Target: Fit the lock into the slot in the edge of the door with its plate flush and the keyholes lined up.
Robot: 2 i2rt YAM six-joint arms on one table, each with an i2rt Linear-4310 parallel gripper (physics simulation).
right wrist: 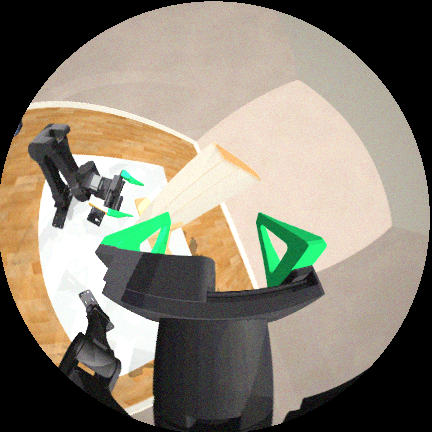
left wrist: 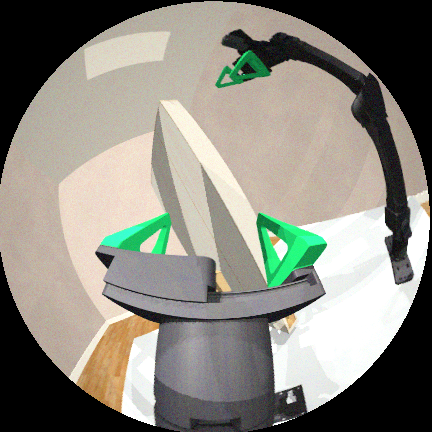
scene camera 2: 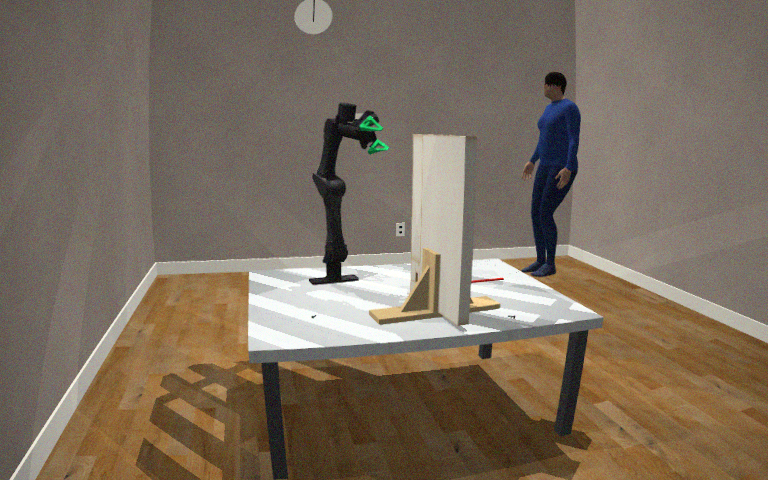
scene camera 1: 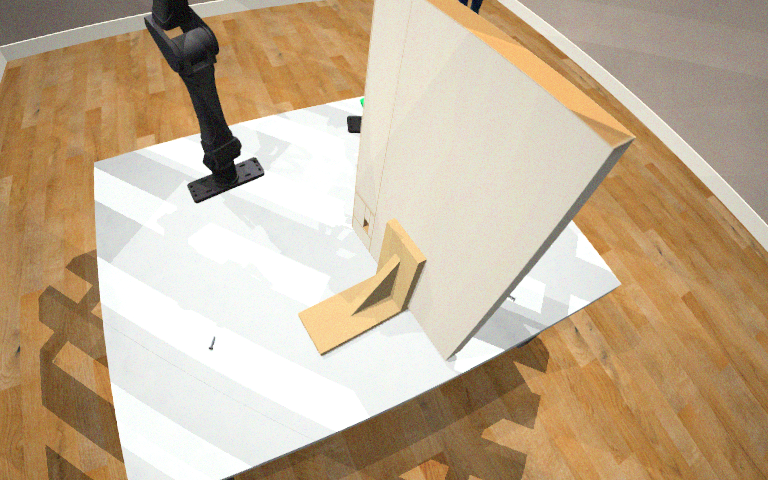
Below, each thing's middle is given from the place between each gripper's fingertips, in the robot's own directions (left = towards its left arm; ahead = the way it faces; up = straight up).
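Relative to the door [scene camera 1: 483, 153], my right hand is 26 cm short of it, 10 cm to the right of it and 27 cm above it. The wooden bracket [scene camera 1: 343, 317], counted from my right hand, is 26 cm ahead, 10 cm to the left and 48 cm below.
My left hand is 200 mm short of the door, 60 mm to the left of it and 30 mm above it. Counted from my left hand, the wooden bracket is 200 mm ahead, 60 mm to the right and 240 mm below. By its middle, the door is nearer to my left hand than to my right hand; by its middle, the wooden bracket is also nearer to my left hand than to my right hand.
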